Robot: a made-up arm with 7 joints.
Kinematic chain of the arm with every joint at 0, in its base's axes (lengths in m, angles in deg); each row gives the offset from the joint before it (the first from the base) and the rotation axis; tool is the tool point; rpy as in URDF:
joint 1: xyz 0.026 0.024 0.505 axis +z
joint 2: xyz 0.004 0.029 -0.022 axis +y
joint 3: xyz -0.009 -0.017 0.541 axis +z
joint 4: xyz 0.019 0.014 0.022 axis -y
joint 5: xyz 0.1 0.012 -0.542 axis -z
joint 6: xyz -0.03 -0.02 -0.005 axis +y
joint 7: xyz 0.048 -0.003 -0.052 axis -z
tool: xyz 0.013 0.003 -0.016 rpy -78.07 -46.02 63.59
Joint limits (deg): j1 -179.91..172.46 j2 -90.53..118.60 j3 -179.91..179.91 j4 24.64..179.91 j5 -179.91..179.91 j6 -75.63..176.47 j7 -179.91..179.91
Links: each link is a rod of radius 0.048 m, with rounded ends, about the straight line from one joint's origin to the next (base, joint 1, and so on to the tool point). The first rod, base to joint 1, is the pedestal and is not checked.
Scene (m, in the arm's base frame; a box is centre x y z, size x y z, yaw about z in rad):
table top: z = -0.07
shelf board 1: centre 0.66 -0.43 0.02 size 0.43 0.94 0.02 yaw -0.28
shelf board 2: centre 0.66 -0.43 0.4 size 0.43 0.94 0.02 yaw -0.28
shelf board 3: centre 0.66 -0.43 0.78 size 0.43 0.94 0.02 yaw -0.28
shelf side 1: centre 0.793 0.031 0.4 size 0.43 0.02 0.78 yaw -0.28
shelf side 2: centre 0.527 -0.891 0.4 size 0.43 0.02 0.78 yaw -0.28
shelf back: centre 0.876 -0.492 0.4 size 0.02 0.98 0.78 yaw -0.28
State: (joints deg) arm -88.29 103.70 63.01 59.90 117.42 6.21 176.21
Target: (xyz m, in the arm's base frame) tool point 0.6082 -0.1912 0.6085
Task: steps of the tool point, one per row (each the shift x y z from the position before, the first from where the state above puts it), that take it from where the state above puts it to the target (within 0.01 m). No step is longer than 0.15 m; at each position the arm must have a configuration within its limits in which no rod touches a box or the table.
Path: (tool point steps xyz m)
1: -0.1262 0.0316 -0.0111
2: -0.1257 0.0408 0.0111
3: 0.0352 -0.0034 0.0925
4: 0.0129 0.0027 0.0935
5: -0.0080 0.0090 0.0887
6: -0.0261 0.0146 0.0789
7: -0.0410 0.0191 0.0652
8: 0.0995 -0.0308 0.0096
9: 0.0994 -0.0284 -0.0008
10: 0.0961 -0.0257 -0.0088

